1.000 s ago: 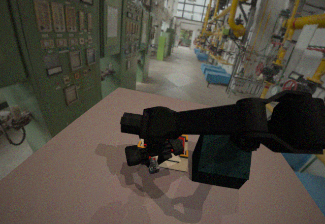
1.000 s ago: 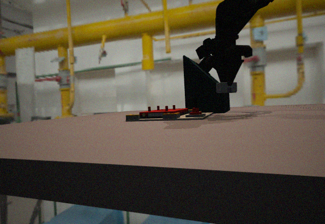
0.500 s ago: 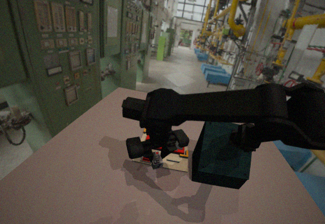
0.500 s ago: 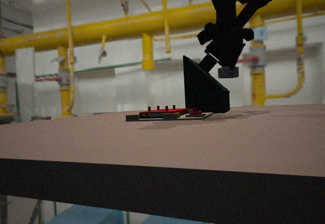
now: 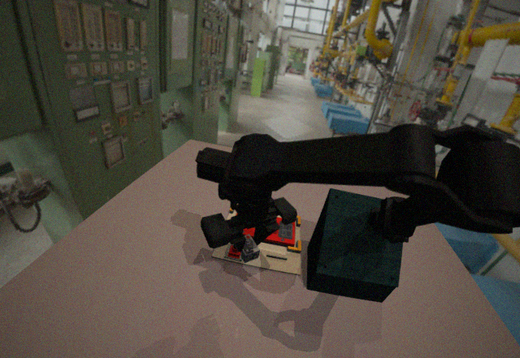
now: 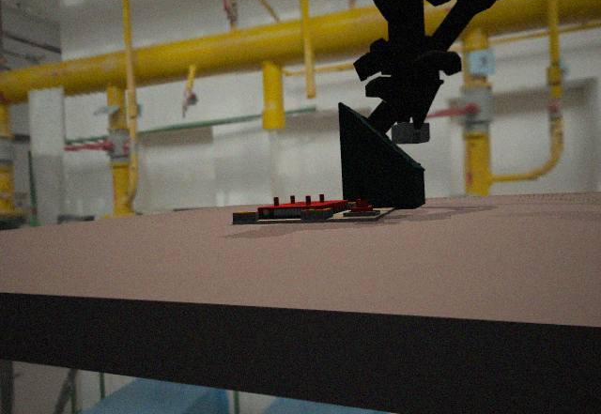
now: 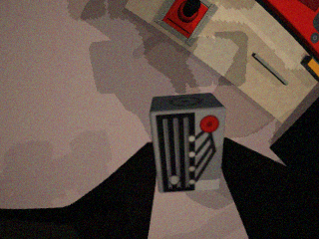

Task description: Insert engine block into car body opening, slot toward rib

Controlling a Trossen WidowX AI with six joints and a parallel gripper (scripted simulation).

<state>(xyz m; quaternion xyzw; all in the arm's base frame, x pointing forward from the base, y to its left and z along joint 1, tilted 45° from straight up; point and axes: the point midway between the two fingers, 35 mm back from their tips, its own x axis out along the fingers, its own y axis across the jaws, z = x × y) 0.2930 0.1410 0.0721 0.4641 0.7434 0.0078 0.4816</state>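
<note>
Right now my gripper tip is 10 mm short of the beige base plate, 180 mm to the left of it and 120 mm above it. From my gripper tip the other things lie so: grey engine block (10 mm below); dark peg (50 mm ahead, 70 mm to the right, 100 mm below).
</note>
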